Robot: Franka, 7 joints.
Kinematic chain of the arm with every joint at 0, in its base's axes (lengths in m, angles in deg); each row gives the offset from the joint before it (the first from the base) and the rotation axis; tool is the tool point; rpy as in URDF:
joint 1: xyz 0 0 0.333 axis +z
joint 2: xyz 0 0 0 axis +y
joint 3: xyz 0 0 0.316 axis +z
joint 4: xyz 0.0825 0 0 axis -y
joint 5: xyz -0.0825 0 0.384 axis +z
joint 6: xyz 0 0 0 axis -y
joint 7: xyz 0.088 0 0 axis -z
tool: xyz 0 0 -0.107 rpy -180 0 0
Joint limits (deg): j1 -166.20..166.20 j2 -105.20..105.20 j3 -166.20..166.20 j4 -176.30..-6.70 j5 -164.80..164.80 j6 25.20..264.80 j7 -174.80..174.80
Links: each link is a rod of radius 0.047 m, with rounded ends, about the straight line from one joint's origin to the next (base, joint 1, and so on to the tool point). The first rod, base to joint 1, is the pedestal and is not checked.
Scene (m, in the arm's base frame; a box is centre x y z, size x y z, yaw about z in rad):
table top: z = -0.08
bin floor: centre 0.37 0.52 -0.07 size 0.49 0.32 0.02 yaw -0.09
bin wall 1: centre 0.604 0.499 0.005 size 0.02 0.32 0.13 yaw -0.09
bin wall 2: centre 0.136 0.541 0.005 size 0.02 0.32 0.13 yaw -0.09
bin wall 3: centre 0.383 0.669 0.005 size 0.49 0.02 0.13 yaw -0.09
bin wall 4: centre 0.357 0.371 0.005 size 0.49 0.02 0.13 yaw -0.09
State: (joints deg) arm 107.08 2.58 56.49 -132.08 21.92 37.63 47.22
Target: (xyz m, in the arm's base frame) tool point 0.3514 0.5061 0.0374
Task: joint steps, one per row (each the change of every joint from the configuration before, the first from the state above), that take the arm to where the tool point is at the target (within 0.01 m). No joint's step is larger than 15 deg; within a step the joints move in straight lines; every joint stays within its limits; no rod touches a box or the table.
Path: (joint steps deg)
1: -14.29 9.22 -13.52 11.55 -1.33 10.67 0.00
2: -14.29 9.22 -13.52 11.56 -1.34 10.67 0.00
3: -14.29 9.22 -13.51 11.55 -1.33 10.68 0.00
4: -14.29 9.23 -13.52 11.56 -1.33 10.67 0.00
5: 0.41 11.12 -0.30 3.93 0.48 6.35 0.00
6: 0.40 11.11 -0.31 3.94 0.47 6.36 0.00

